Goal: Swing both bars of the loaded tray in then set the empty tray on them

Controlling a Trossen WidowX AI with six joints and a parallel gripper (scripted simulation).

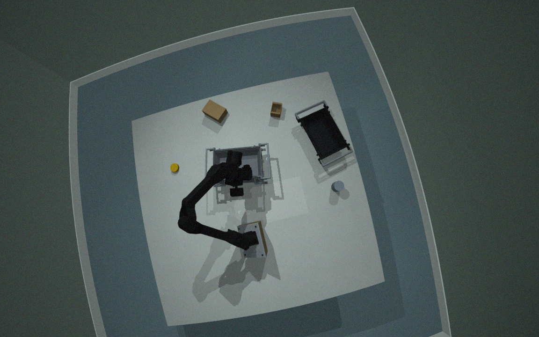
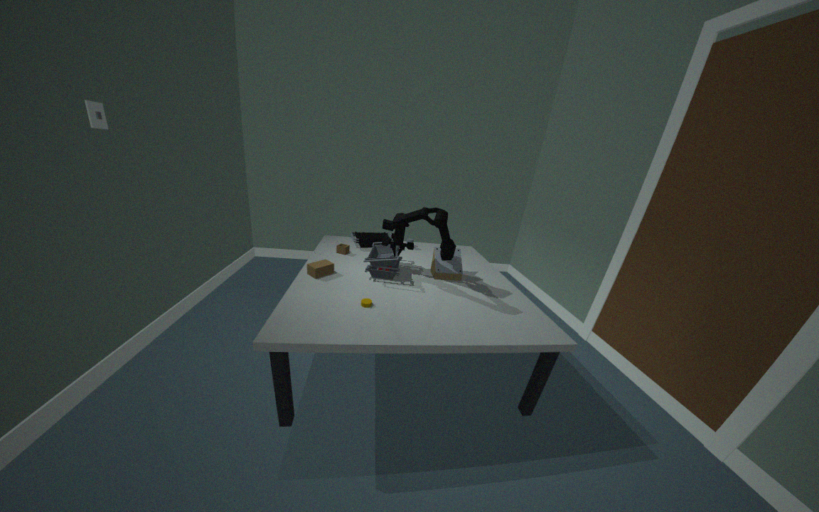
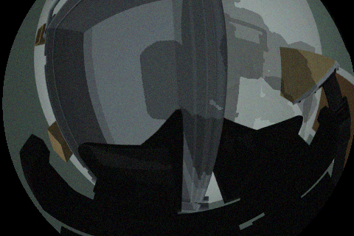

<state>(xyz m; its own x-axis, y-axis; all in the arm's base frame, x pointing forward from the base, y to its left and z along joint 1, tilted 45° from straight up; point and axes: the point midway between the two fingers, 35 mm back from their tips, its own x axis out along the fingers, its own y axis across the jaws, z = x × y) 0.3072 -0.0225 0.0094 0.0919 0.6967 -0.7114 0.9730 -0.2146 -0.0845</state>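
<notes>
Now: the tray 7 cm ahead of my gripper tip, 2 cm to the right of it and 2 cm above it. The rest, counted from my gripper tip: small open box: 33 cm ahead, 30 cm to the right, 9 cm below; yellow disc: 36 cm to the left, 18 cm ahead, 9 cm below.
</notes>
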